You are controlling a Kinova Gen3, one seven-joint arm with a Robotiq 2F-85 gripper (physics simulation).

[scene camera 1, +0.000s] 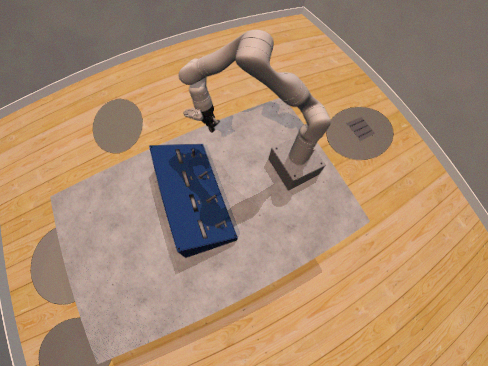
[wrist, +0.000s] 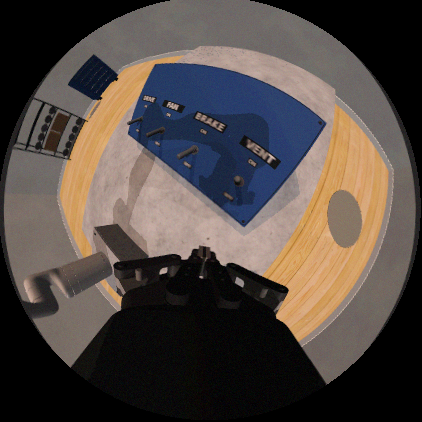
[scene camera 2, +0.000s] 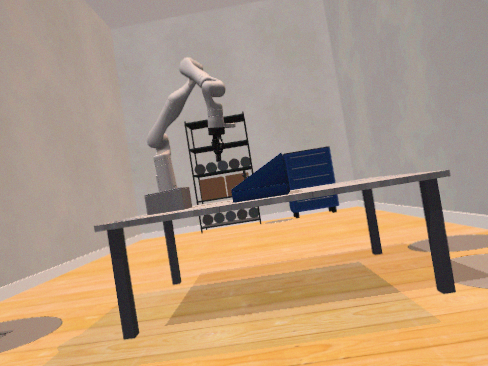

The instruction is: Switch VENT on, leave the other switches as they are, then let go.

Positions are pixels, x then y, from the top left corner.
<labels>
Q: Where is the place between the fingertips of my gripper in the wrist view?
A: At 202, 252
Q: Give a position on a blue sloped switch panel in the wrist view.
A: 239, 125
</labels>
